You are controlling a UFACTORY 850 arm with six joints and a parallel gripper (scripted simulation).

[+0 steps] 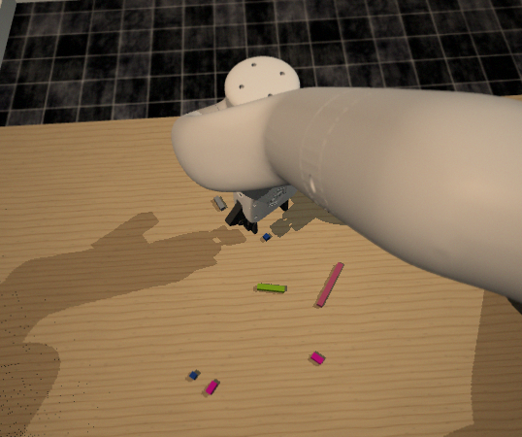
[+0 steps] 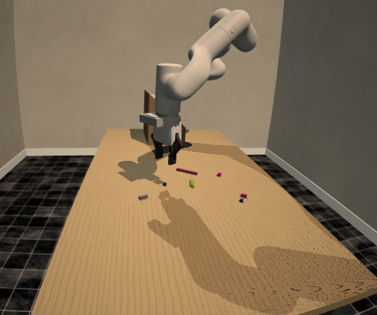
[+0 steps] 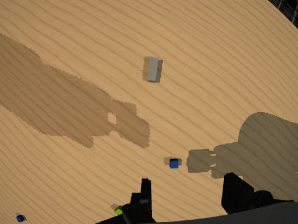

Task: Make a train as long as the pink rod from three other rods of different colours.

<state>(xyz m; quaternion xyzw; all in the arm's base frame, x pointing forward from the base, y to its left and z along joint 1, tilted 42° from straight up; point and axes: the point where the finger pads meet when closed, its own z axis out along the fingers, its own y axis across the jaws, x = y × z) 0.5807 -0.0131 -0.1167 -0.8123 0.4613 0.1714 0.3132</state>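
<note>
My gripper is now 8 cm short of the grey rod, 9 cm to the left of it and 11 cm above it. Round my hand: lime rod 1 cm ahead, 10 cm to the left, 11 cm below; then pink rod 10 cm behind, 11 cm to the left, 11 cm below.
</note>
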